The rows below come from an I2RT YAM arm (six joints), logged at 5 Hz.
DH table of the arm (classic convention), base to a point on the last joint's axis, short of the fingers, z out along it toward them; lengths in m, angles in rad. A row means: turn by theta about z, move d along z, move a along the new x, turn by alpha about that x. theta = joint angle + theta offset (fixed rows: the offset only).
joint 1: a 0.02; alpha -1.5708; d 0.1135; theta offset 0
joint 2: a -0.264; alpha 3.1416; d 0; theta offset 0
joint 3: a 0.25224; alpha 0; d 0; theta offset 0.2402
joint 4: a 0.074; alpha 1.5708; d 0; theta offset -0.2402
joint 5: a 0; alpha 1.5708; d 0; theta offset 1.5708
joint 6: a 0; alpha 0; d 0.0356; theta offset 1.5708
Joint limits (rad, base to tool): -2.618..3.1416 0..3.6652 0..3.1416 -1.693..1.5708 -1.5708..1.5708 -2.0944..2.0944
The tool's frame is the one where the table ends.
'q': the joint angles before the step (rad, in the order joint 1, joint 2, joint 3, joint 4, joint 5, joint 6). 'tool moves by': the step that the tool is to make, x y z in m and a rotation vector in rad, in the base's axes. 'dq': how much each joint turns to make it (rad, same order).
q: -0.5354, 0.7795, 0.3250, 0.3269, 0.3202, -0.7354
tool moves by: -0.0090, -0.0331, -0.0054, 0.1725, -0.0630, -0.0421
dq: -0.1994, 0.0880, 0.0402, -0.0384, -0.1848, 0.1509
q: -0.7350, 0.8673, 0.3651, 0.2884, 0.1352, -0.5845
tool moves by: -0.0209, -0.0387, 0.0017, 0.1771, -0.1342, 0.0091
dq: -0.2500, 0.0931, 0.0577, -0.0094, -0.3024, 0.1509
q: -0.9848, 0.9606, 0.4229, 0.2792, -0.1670, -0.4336
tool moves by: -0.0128, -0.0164, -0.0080, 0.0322, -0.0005, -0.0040
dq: -0.1046, 0.0592, 0.0021, 0.0272, -0.1014, -0.0112
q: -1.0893, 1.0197, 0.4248, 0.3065, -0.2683, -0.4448
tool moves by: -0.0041, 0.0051, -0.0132, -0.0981, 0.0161, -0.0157
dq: -0.0013, -0.0004, -0.0862, 0.1513, 0.0291, -0.0558
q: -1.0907, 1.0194, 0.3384, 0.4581, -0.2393, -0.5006
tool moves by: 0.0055, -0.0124, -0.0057, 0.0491, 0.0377, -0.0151
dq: -0.0013, 0.0880, 0.0420, -0.0166, 0.0161, -0.0072
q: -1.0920, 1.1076, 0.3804, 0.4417, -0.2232, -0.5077
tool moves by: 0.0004, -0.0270, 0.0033, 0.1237, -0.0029, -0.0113
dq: -0.0559, 0.1123, 0.1196, -0.1074, -0.0607, 0.0399
